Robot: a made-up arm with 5 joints.
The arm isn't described. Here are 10 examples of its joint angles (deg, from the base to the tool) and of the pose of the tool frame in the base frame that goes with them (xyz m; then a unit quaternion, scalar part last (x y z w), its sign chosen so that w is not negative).
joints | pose
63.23 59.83 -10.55 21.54 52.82 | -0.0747 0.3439 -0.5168 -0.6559 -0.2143 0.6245 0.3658
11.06 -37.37 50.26 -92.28 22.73 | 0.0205 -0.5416 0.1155 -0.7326 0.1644 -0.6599 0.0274
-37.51 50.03 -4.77 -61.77 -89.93 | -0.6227 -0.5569 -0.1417 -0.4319 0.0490 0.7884 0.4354
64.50 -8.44 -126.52 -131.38 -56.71 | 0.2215 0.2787 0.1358 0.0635 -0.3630 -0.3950 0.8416
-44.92 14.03 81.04 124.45 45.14 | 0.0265 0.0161 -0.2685 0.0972 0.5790 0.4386 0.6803
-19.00 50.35 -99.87 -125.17 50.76 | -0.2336 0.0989 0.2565 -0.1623 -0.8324 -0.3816 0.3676
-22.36 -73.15 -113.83 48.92 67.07 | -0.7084 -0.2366 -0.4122 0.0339 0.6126 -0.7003 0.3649
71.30 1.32 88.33 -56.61 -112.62 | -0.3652 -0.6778 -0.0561 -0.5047 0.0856 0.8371 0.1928
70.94 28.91 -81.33 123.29 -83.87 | -0.1699 0.3122 -0.1694 0.3584 -0.8352 0.0571 0.4131
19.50 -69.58 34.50 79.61 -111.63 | 0.2124 -0.0968 -0.4664 -0.4619 -0.7483 0.1261 0.4591
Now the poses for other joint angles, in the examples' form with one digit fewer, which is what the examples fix.
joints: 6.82 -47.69 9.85 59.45 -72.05
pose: 0.020 -0.346 -0.410 -0.614 -0.731 0.274 0.115
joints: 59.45 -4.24 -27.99 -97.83 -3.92
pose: -0.387 0.305 0.131 0.037 -0.537 0.232 0.810
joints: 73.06 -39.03 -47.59 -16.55 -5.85
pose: -0.335 0.440 -0.214 -0.494 -0.383 0.473 0.621
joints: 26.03 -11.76 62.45 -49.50 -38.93
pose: -0.192 -0.651 -0.178 -0.019 0.414 -0.908 0.064
